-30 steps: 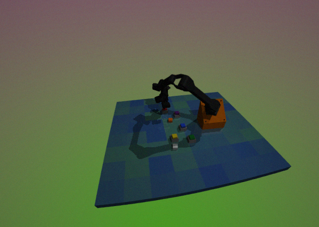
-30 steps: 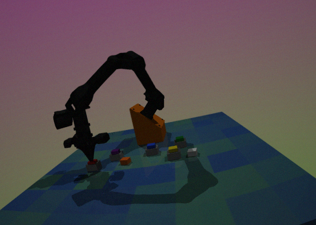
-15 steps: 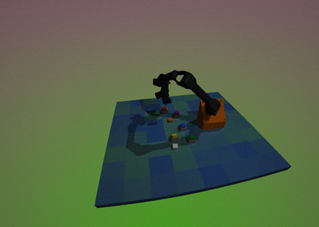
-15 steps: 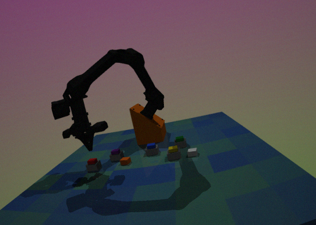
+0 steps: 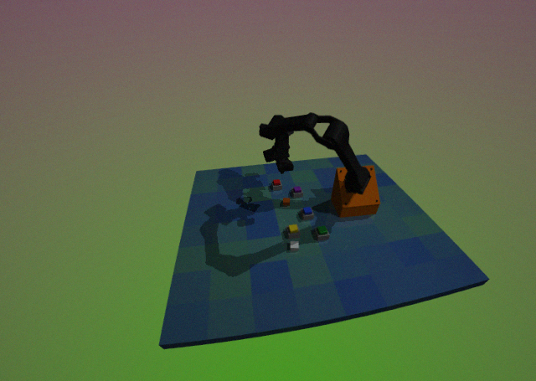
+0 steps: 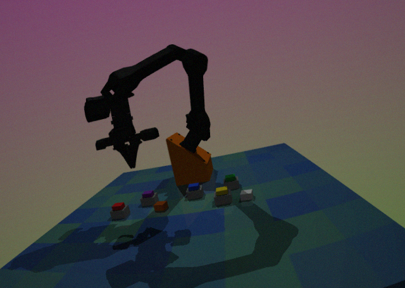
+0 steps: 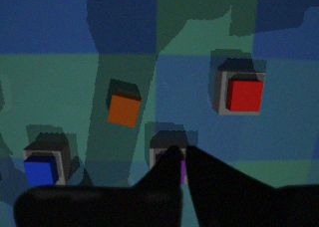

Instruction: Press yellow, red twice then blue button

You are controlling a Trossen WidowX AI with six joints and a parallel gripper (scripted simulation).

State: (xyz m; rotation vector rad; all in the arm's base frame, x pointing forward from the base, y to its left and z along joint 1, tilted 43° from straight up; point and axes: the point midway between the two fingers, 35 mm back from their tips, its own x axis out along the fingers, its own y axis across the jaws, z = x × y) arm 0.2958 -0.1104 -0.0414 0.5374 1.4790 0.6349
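The blue button is 14 cm to the left of my gripper tip, 11 cm below it and 10 cm behind it. From my gripper tip the other things lie so: orange block: 13 cm below, 5 cm to the left, 2 cm behind; purple button: 11 cm below, 8 cm behind, 1 cm to the right; red button: 11 cm below, 8 cm to the right, 1 cm ahead.
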